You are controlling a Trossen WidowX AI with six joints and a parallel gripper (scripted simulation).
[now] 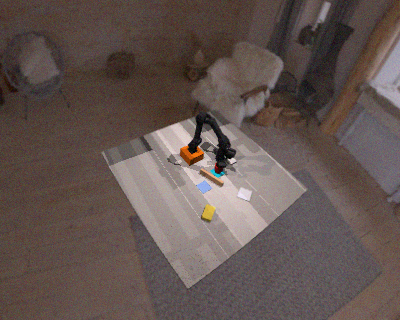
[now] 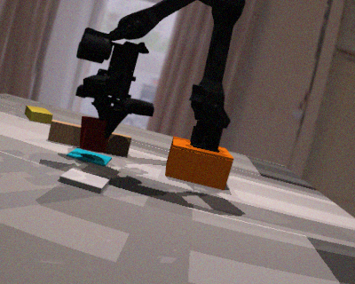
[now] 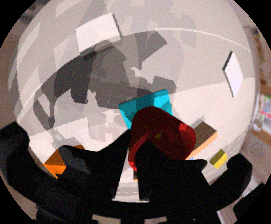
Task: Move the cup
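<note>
Right now the cyan pad is 7 cm below my gripper tip, 3 cm ahead of it and 2 cm to the right of it. From my gripper tip the other things lie so: yellow block: 34 cm to the right, 27 cm ahead, 4 cm below; then wooden bar: 11 cm to the right, 5 cm ahead, 4 cm below.
</note>
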